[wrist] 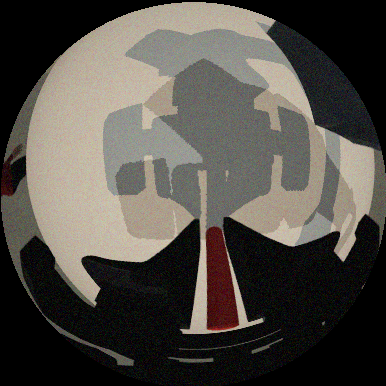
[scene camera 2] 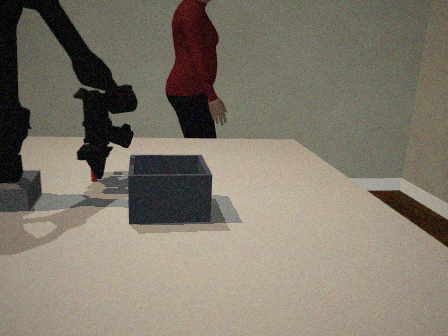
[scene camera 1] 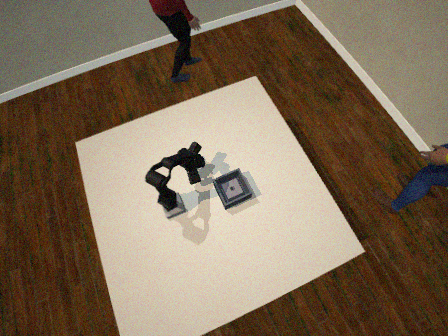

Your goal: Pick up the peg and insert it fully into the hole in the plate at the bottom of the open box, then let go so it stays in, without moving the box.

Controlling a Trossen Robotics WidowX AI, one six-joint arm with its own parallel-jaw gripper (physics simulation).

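Pixels of known places: gripper, fingertip midpoint: [wrist: 210, 223] [scene camera 2: 100, 177] [scene camera 1: 192, 172]; arm's base, origin of the base link: [scene camera 2: 3, 177] [scene camera 1: 170, 203].
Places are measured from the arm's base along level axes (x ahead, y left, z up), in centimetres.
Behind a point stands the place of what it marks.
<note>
The red peg [scene camera 2: 93, 176] @(x 18.2, y 10.3, z -3.9 cm) [wrist: 221, 285] @(x 19.1, y 10.9, z 0.6 cm) stands upright on the white surface, left of the box in scene camera 2; I cannot make it out in scene camera 1. My gripper [scene camera 1: 194, 181] [scene camera 2: 99, 177] @(x 19.8, y 10.9, z -4.5 cm) [wrist: 210, 223] @(x 19.8, y 10.9, z -4.5 cm) points down around the peg. Its fingers are partly open and close together, one on each side of the peg; in the wrist view a thin light gap shows between the left finger and the peg. The dark open box [scene camera 1: 239, 203] @(x 32.4, y -19.3, z -2.1 cm) [scene camera 2: 170, 200] @(x 31.9, y -18.9, z -0.5 cm) [wrist: 332, 80] stands apart from the gripper. Its pale plate [scene camera 1: 237, 192] @(x 34.2, y -14.5, z 0.6 cm) has a small dark central hole [scene camera 1: 232, 188].
The arm's grey base [scene camera 1: 175, 210] @(x 0.7, y -4.7, z -0.3 cm) [scene camera 2: 17, 194] @(x 3.4, y -6.7, z -1.7 cm) stands on the white surface [scene camera 1: 225, 265] @(x 8.5, y -42.4, z -5.2 cm) [scene camera 2: 280, 280] @(x 44.2, y -43.9, z -5.2 cm), on the other side of the gripper from the box. A person in a red top [scene camera 1: 169, 7] [scene camera 2: 192, 50] stands beyond the surface. A person in blue trousers [scene camera 1: 425, 181] is at the right.
</note>
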